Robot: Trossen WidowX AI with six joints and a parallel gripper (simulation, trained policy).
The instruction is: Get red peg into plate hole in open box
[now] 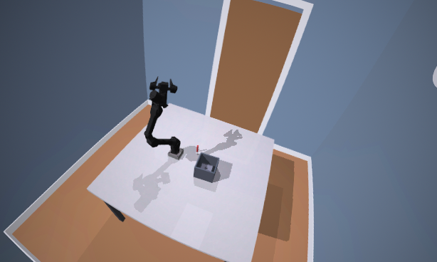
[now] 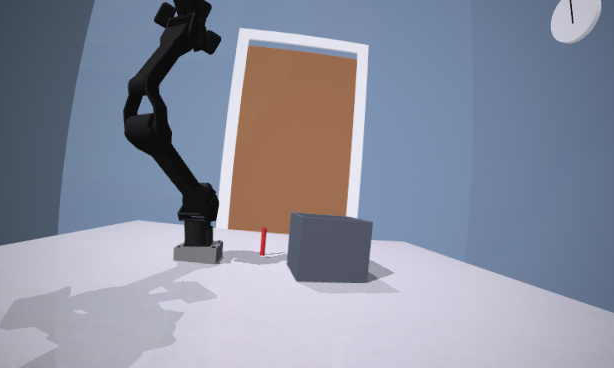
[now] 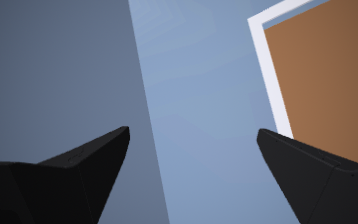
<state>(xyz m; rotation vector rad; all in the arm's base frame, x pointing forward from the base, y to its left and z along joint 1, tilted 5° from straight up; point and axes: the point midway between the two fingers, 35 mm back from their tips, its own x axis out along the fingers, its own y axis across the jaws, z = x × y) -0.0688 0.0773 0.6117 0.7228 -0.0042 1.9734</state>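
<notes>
My gripper tip is now 310 mm short of the red peg, 10 mm to the right of it and 620 mm above it. From my gripper tip the other things lie so: light plate: 450 mm ahead, 180 mm to the right, 610 mm below.
</notes>
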